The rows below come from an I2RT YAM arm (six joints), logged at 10 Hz.
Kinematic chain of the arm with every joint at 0, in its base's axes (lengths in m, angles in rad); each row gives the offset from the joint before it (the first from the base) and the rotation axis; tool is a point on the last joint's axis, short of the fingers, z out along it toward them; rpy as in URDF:
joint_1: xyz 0 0 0.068 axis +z
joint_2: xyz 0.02 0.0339 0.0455 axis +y
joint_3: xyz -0.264 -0.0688 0 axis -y
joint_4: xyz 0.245 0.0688 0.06 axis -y
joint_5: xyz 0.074 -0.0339 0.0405 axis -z
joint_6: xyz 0.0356 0 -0.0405 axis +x
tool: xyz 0 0 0 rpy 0 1.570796 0
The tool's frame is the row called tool.
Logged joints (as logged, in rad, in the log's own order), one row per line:
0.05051, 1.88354, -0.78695, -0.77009, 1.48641, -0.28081
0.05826, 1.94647, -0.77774, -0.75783, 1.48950, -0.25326
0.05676, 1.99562, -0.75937, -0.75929, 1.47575, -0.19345
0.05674, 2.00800, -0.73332, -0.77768, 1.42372, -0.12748
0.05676, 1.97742, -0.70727, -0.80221, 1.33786, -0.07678
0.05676, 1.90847, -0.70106, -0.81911, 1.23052, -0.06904
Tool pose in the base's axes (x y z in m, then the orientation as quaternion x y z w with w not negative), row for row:
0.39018, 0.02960, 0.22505, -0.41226, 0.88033, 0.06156, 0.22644
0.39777, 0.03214, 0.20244, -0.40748, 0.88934, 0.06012, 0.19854
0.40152, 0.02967, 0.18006, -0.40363, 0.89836, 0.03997, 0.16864
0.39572, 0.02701, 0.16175, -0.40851, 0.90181, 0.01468, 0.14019
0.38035, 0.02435, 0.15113, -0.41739, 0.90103, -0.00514, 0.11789
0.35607, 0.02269, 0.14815, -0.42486, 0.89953, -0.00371, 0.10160
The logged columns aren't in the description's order. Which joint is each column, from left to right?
Columns, left to right: joint_1, joint_2, joint_4, joint_6, joint_3, joint_5.
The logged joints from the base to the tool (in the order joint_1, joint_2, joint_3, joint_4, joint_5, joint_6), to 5 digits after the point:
0.05051, 1.88354, 1.48641, -0.78695, -0.28081, -0.77009
0.05826, 1.94647, 1.48950, -0.77774, -0.25326, -0.75783
0.05676, 1.99562, 1.47575, -0.75937, -0.19345, -0.75929
0.05674, 2.00800, 1.42372, -0.73332, -0.12748, -0.77768
0.05676, 1.97742, 1.33786, -0.70727, -0.07678, -0.80221
0.05676, 1.90847, 1.23052, -0.70106, -0.06904, -0.81911

